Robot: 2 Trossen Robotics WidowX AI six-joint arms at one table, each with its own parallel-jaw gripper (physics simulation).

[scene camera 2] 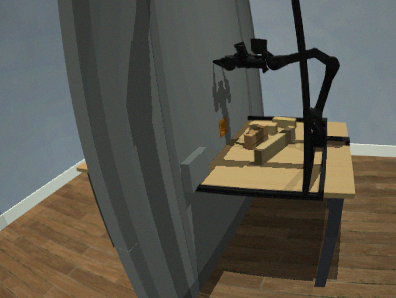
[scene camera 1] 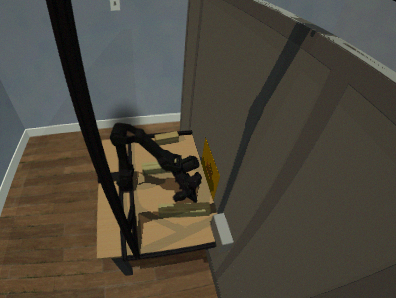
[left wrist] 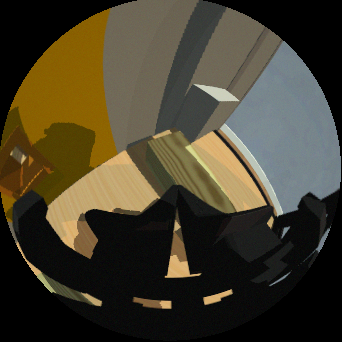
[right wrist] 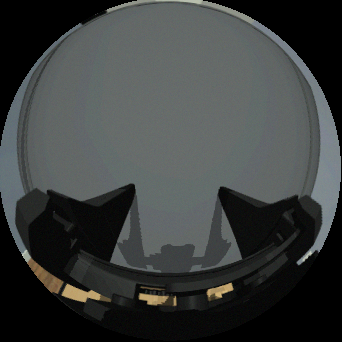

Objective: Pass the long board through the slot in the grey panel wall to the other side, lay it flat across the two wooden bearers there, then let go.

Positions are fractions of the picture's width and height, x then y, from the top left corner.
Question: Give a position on an orange-framed slot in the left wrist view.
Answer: At 0.10, 0.49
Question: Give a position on a yellow slot rim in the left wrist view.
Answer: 0.19, 0.35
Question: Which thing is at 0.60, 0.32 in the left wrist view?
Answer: A grey block.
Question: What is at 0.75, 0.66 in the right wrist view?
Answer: The right gripper.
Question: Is the left gripper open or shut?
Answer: Shut.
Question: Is the right gripper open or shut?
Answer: Open.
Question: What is the left gripper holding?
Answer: Nothing.
